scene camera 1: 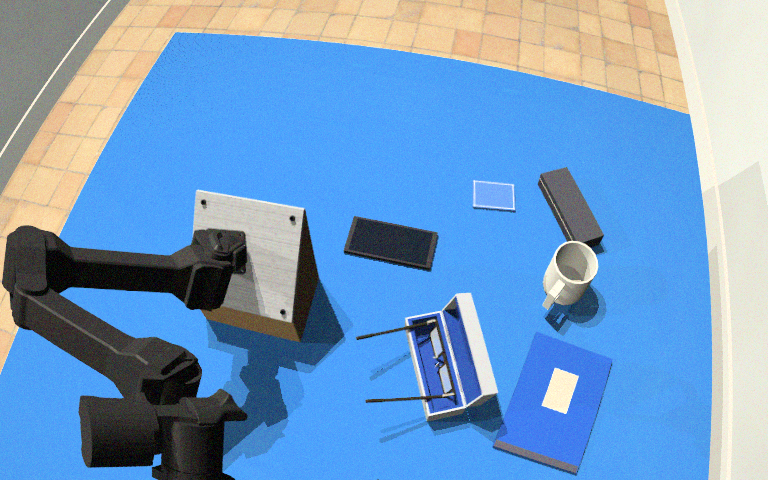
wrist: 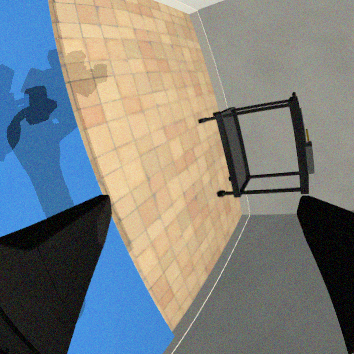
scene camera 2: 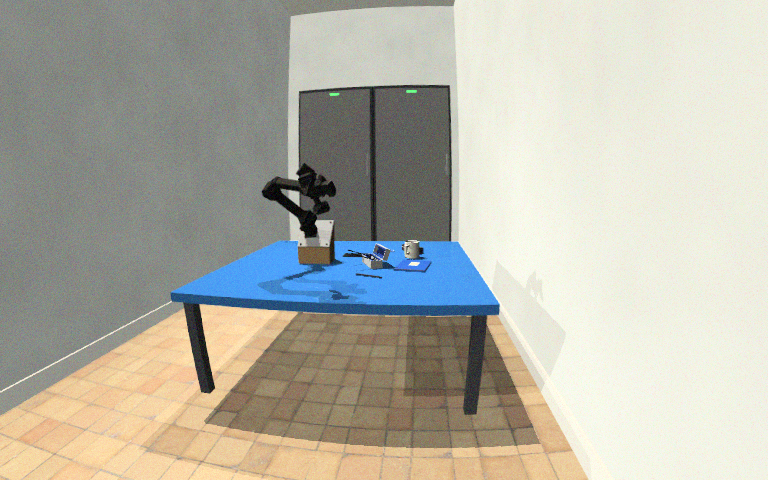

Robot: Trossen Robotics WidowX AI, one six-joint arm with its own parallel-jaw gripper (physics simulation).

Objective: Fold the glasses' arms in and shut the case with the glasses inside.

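Frame: origin at the arm's base, x ahead, y left, z up, level; centimetres.
Seen in the pictures: gripper, between the fingertips: (wrist: 209,205) (scene camera 2: 310,205); arm's base, origin of its link: (scene camera 1: 225,250) (scene camera 2: 310,232).
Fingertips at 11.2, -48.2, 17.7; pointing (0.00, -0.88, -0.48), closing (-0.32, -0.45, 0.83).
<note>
Offsets run from my fingertips to a thing's top centre, as dx, dy, dz. "pt": to the spot under its first point.
The white glasses case (scene camera 1: 479,353) (scene camera 2: 372,262) stands open on the blue table, its blue-lined lid raised on the right side in scene camera 1. The dark glasses {pt +21.4, +43.5, -31.0} (scene camera 1: 436,343) lie in its base with lenses inside. Both glasses' arms are unfolded and stick out over the left rim, roughly side by side and clear of the table. My gripper (wrist: 209,205) is open in the wrist view, with nothing between its fingers. It is raised at the left, well away from the case. The case and glasses do not show in the wrist view.
A sloped block (scene camera 1: 260,283) (scene camera 2: 316,254) stands under the arm. A phone {+11.8, +61.7, -32.4} (scene camera 1: 390,242), a small pad {+29.2, +74.3, -32.7} (scene camera 1: 493,195), a dark box {+43.9, +72.6, -29.7} (scene camera 1: 570,206), a mug {pt +43.9, +58.8, -32.4} (scene camera 1: 570,277) (scene camera 2: 412,249) and a blue notebook {+42.2, +35.8, -32.4} (scene camera 1: 526,390) (scene camera 2: 402,266) surround the case. A dark stick {+21.4, +16.9, -32.3} (scene camera 2: 368,275) lies nearer scene camera 2.
</note>
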